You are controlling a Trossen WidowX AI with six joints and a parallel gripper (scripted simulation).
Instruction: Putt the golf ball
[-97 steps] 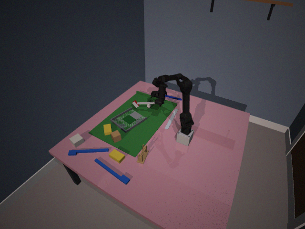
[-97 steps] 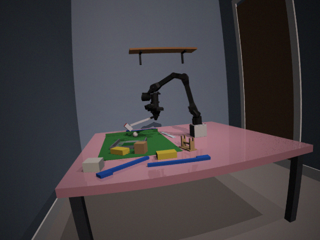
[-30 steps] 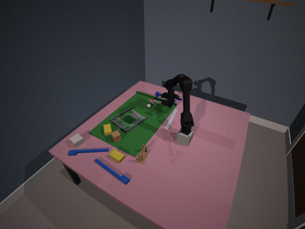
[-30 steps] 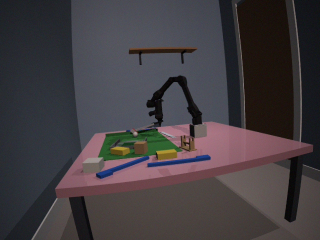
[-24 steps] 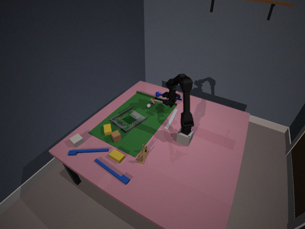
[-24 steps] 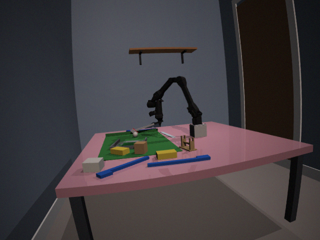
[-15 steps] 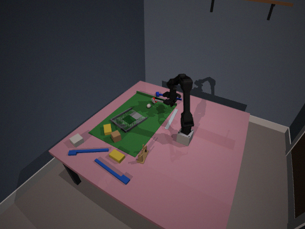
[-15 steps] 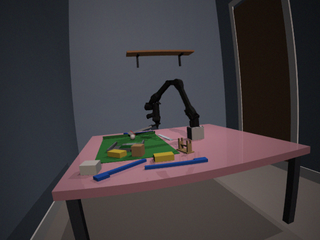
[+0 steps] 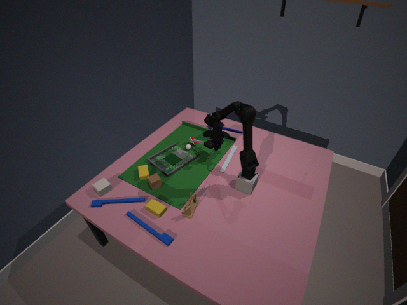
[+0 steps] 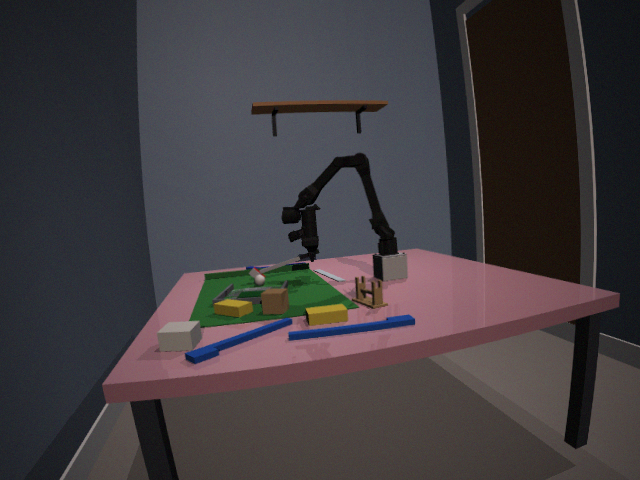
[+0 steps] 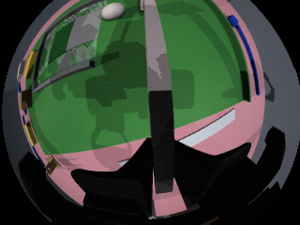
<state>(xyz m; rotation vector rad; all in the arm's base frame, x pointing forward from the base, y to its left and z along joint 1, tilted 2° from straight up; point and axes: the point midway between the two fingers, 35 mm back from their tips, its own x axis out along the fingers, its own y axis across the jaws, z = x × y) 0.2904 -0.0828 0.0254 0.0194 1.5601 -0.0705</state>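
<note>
Now: the pale strip 7 cm to the right of my gripper tip, 7 cm below it and 6 cm behind it. The rest, counted from my gripper tip: red putter (12 cm ahead); then white golf ball (21 cm ahead, 5 cm to the left, 5 cm below); then brown block (43 cm to the left, 13 cm ahead, 4 cm below).
</note>
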